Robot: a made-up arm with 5 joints. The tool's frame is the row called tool.
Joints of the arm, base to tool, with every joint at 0 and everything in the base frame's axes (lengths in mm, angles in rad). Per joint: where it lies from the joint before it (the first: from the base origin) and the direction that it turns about. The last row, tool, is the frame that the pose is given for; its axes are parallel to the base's.
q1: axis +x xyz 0 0 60
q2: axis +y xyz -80 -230 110
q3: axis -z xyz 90 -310 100
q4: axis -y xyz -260 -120 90
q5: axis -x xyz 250 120 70
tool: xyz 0 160 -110
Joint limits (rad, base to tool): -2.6..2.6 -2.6..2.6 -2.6..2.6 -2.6..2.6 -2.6..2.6
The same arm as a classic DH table. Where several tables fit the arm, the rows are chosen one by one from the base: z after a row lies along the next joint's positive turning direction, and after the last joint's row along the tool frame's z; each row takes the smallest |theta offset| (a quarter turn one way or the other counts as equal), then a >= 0, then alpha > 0; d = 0 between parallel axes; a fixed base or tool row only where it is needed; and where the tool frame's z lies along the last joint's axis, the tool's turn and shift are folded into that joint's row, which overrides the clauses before.
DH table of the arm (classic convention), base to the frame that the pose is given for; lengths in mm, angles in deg. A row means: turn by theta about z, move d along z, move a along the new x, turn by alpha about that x. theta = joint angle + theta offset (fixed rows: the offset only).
base (fixed): d 60; theta offset 90; a 0; alpha 90
q1: d -80; theta offset 90; a 110; alpha 90
q2: d -540; theta offset 90; a 90; alpha -90
q3: d -190; theta offset 0; a -260; alpha -90
q4: d 0; theta offset 90; a 70; alpha -90
q5: d -250; theta offset 90; a 160; alpha 90
tool (fixed): d -110; theta offset -90; a 0; alpha 0
Joint limits (deg, base to tool): -148.97..148.97 -148.97..148.97 -148.97..148.97 -148.97..148.97 -148.97..148.97

